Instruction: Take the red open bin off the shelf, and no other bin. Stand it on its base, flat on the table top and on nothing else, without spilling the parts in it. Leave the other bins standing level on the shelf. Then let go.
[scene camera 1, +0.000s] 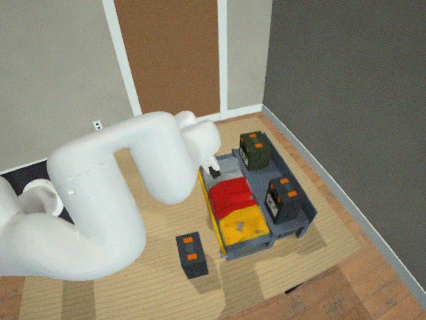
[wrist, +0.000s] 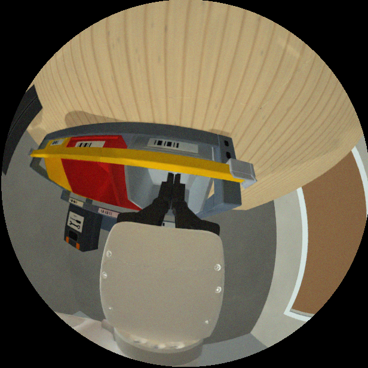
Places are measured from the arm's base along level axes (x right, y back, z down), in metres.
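Pixels of known places: gripper, fingertip midpoint: (scene camera 1: 216, 175); arm's base at its link origin: (scene camera 1: 44, 199).
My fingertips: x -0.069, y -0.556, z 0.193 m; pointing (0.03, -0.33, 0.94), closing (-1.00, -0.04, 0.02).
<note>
For each thing: its top centre in the pictures, then the offset to it from my fingertips. "*": a spot on its surface instead. Level surfaces: height alone.
- red open bin at its top centre: (scene camera 1: 236, 189) dx +0.121, dy -0.028, dz -0.046 m
- grey-blue shelf at a spot on its surface: (scene camera 1: 262, 181) * dx +0.129, dy -0.121, dz -0.057 m
- yellow bin at its top centre: (scene camera 1: 249, 221) dx +0.242, dy -0.022, dz -0.036 m
- light grey bin at its top centre: (scene camera 1: 227, 168) dx +0.010, dy -0.039, dz -0.036 m
- yellow bar at its top centre: (scene camera 1: 208, 203) dx +0.122, dy +0.075, dz -0.020 m
- green case at its top centre: (scene camera 1: 255, 140) dx +0.025, dy -0.138, dz -0.152 m
- wooden table top at its surface level: dz +0.045 m
The red open bin (scene camera 1: 231, 196) (wrist: 92, 175) stands on the lower level of the grey-blue shelf (scene camera 1: 262, 181) (wrist: 227, 196), between a yellow bin (scene camera 1: 250, 220) (wrist: 55, 172) and a light grey bin (scene camera 1: 229, 167) (wrist: 140, 177). Parts inside the red bin cannot be made out. A yellow bar (scene camera 1: 212, 215) (wrist: 130, 156) runs along the shelf's front, across the bins in the wrist view. My gripper (scene camera 1: 214, 173) (wrist: 174, 180) is shut and empty, with its tips at the grey bin, off to one side of the red bin.
A dark case (scene camera 1: 283, 200) (wrist: 81, 227) and a green case (scene camera 1: 255, 150) stand on the shelf's upper level behind the bins. Another dark case (scene camera 1: 192, 255) stands on the wooden table top (scene camera 1: 150, 280) (wrist: 200, 60) in front of the shelf. A dark grey wall (scene camera 1: 350, 100) rises beyond the table.
</note>
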